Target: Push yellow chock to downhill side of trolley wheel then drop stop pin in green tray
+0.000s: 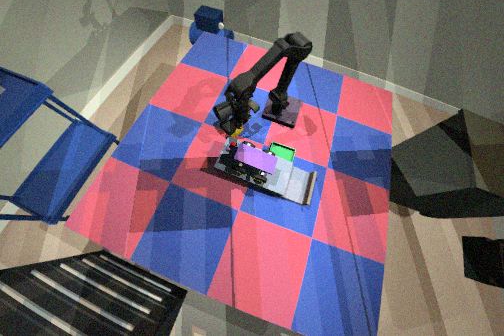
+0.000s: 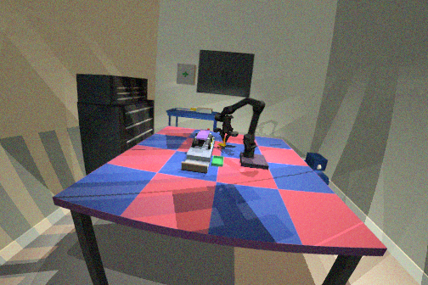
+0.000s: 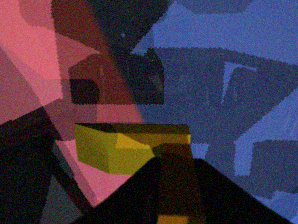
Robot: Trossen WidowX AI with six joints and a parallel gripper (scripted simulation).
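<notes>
My gripper tip is 130 mm short of the red-headed stop pin and 60 mm below it. From my gripper tip the other things lie so: grey ramp 170 mm ahead, 100 mm to the left, 20 mm below; trolley 170 mm ahead, 100 mm to the left, 50 mm above; yellow chock 20 mm ahead, 10 mm to the right, 10 mm below.
</notes>
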